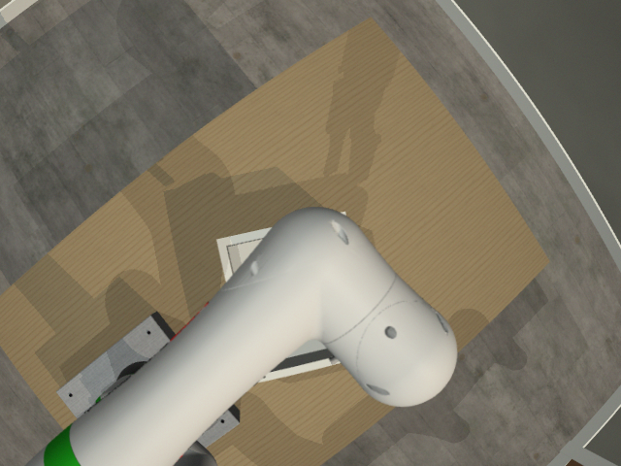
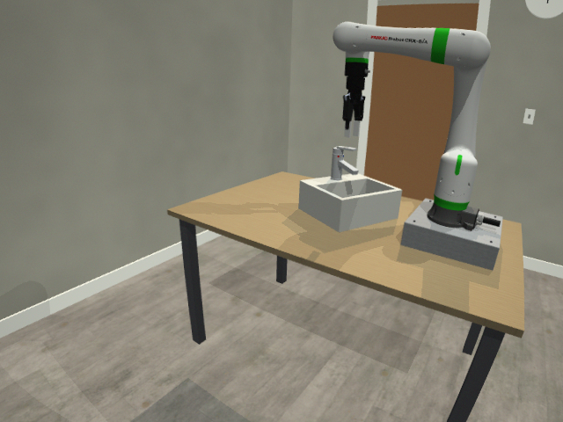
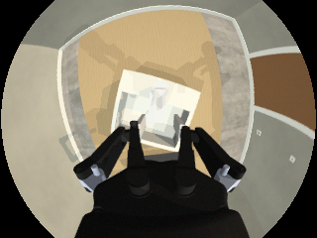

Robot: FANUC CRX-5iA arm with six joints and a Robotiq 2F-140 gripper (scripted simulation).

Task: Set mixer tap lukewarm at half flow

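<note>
Now: the lever 8 cm below my hand and 2 cm ahead of it. Also, from my hand: white basin (32 cm below, 5 cm behind, 4 cm to the left); mixer tap (13 cm below, 4 cm ahead).
</note>
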